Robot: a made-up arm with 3 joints. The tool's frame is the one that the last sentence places.
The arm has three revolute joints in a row. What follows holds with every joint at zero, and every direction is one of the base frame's.
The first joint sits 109 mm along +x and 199.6 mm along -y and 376.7 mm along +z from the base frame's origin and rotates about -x.
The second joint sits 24 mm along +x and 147.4 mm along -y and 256.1 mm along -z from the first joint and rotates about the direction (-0.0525, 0.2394, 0.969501).
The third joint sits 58.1 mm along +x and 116.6 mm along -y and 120 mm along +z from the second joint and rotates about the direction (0.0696, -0.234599, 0.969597).
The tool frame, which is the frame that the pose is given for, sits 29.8 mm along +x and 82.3 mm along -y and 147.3 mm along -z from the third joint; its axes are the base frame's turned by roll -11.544, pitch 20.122 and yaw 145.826 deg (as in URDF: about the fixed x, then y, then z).
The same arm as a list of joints. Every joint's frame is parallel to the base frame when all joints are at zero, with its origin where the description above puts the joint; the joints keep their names.
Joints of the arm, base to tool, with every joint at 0 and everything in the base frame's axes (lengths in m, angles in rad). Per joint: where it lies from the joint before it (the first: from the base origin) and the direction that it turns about. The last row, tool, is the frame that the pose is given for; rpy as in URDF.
joint 1: axis -x xyz 0.1090 -0.1996 0.3767
joint 2: axis -0.0525 0.2394 0.969501 xyz 0.0240 -0.1474 -0.2561
joint 3: axis 0.0696 -0.234599 0.969597 xyz 0.0581 -0.1166 0.1200
tool: xyz 0.0298 -0.0823 -0.1473 rpy -0.2015 0.3512 2.5451

